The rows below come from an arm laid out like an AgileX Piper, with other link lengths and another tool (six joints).
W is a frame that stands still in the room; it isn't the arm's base.
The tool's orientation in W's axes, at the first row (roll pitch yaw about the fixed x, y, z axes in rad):
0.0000 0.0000 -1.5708
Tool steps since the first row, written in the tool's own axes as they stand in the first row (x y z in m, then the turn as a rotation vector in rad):
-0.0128 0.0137 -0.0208 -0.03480 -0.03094 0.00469
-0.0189 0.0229 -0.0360 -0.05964 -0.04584 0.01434
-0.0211 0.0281 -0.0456 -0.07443 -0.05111 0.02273
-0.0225 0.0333 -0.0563 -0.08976 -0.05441 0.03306
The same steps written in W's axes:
0.0137 0.0128 -0.0208 -0.03094 0.03480 0.00469
0.0229 0.0189 -0.0360 -0.04584 0.05964 0.01434
0.0281 0.0211 -0.0456 -0.05111 0.07443 0.02273
0.0333 0.0225 -0.0563 -0.05441 0.08976 0.03306

